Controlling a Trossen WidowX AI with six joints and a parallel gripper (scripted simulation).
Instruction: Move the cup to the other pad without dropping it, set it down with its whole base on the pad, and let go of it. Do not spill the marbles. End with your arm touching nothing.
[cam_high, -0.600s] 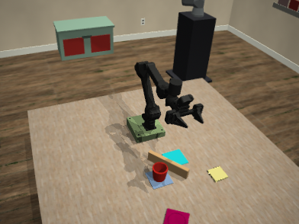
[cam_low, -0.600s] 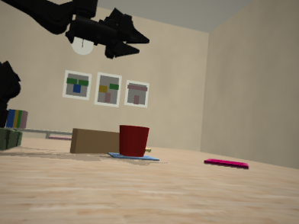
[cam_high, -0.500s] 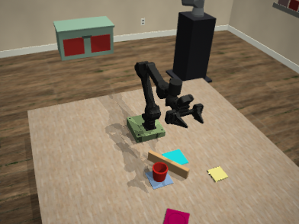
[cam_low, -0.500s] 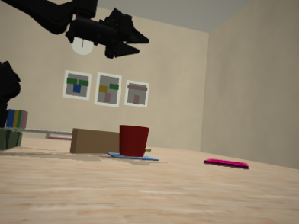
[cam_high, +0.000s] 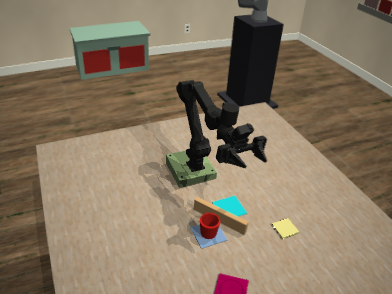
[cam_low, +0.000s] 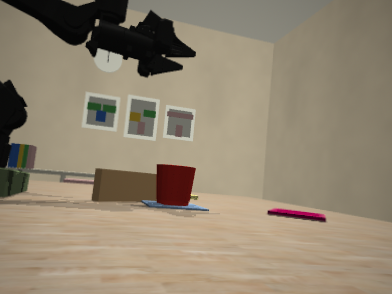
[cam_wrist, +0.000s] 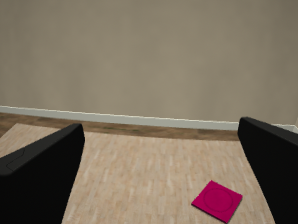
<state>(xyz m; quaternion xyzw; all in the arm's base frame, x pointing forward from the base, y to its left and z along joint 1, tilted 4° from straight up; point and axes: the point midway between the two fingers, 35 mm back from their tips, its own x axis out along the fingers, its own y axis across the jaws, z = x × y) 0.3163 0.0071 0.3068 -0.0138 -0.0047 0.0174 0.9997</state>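
Now: hand 10 mm past the red cup, 120 mm to the left of it and 310 mm above it. Round my hand: wooden bar 50 mm behind, 50 mm to the right, 310 mm below.
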